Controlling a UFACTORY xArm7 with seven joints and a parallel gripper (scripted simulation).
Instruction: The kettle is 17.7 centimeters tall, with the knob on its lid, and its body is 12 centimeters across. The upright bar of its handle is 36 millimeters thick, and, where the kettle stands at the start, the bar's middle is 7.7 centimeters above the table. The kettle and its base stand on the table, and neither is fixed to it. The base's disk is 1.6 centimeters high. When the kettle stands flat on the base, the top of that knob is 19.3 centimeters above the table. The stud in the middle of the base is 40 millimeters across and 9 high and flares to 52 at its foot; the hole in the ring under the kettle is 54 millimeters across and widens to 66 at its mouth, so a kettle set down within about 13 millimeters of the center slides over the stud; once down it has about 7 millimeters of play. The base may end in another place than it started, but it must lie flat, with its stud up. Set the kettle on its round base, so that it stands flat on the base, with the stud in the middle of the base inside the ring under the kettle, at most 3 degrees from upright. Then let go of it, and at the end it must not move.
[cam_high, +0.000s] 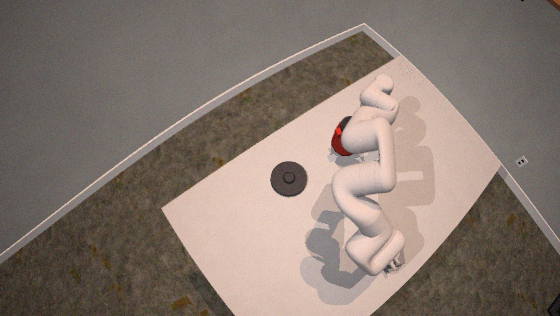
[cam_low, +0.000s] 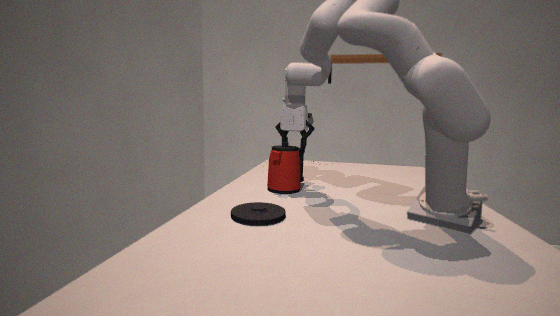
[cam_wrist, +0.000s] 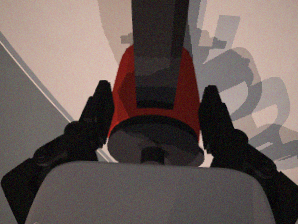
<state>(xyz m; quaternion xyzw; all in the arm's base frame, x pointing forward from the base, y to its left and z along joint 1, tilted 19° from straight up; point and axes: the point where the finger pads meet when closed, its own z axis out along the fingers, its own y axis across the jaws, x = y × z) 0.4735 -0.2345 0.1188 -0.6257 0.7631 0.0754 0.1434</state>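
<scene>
Now: the red kettle 1 cm ahead of my hand, 3 cm to the left of it and 8 cm below it. Also, from my hand: round black base: 1 cm behind, 37 cm to the left, 15 cm below.
</scene>
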